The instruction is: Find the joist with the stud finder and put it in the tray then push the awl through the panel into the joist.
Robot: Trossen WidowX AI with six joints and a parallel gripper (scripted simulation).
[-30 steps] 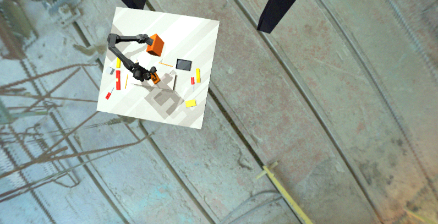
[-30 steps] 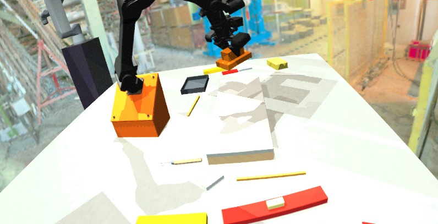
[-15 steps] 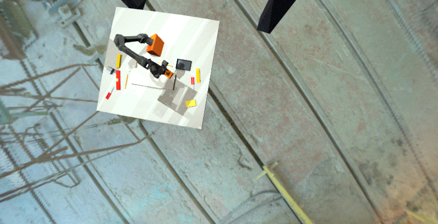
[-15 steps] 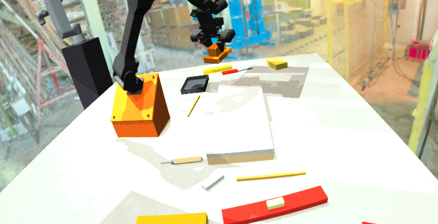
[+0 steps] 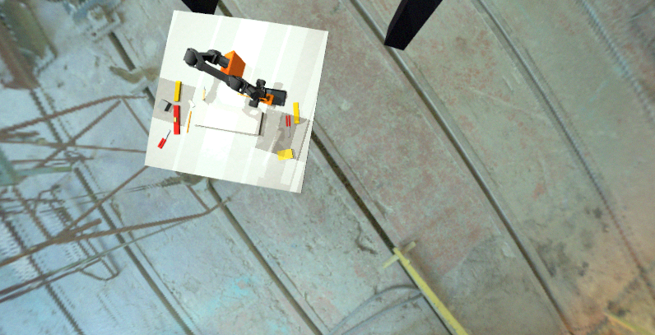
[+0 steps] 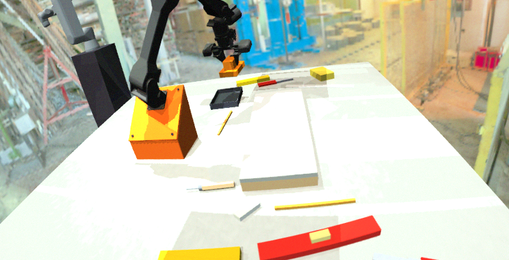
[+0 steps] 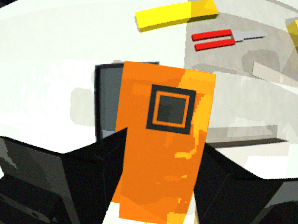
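The dark tray is 50 mm behind my gripper tip, 10 mm to the left of it and 140 mm below it. Also, from my gripper tip: yellow block 350 mm ahead, 210 mm to the left, 140 mm below; then awl 40 mm ahead, 550 mm to the right, 150 mm below; then stud finder 10 mm to the left, 20 mm above.
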